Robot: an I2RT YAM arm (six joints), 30 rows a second.
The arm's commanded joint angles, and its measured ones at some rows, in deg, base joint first. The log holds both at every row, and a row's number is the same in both.
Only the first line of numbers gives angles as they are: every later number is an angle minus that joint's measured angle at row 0.
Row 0, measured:
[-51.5 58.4 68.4 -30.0 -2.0 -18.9]
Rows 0 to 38, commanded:
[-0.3 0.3 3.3 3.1 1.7 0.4]
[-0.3 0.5 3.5 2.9 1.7 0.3]
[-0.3 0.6 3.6 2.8 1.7 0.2]
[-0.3 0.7 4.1 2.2 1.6 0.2]
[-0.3 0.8 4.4 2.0 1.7 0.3]
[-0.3 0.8 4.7 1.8 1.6 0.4]
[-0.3 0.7 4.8 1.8 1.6 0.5]
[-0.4 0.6 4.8 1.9 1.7 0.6]
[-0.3 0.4 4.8 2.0 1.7 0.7]
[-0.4 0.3 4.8 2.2 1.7 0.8]
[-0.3 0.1 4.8 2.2 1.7 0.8]
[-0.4 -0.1 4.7 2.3 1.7 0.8]
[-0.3 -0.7 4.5 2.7 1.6 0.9]
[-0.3 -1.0 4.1 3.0 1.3 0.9]
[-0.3 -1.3 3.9 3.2 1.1 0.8]
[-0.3 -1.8 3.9 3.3 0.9 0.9]
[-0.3 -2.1 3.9 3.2 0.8 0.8]
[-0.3 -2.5 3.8 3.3 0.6 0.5]
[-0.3 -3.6 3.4 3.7 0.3 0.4]
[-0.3 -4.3 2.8 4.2 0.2 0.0]
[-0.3 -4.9 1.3 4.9 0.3 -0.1]
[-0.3 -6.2 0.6 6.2 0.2 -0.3]
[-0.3 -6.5 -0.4 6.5 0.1 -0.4]
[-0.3 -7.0 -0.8 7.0 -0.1 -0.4]
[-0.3 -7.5 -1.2 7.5 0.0 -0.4]
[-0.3 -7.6 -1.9 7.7 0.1 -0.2]
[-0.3 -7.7 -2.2 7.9 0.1 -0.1]
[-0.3 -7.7 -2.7 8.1 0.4 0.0]
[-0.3 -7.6 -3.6 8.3 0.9 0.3]
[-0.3 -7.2 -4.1 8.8 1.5 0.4]
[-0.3 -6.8 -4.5 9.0 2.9 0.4]
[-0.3 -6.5 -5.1 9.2 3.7 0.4]
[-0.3 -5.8 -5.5 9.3 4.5 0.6]
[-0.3 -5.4 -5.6 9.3 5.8 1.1]
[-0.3 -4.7 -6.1 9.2 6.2 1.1]
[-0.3 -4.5 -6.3 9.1 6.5 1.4]
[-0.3 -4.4 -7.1 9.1 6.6 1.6]
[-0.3 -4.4 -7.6 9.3 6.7 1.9]
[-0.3 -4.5 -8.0 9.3 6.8 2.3]
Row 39, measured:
[0.0 -4.3 -6.5 6.8 4.3 0.4]
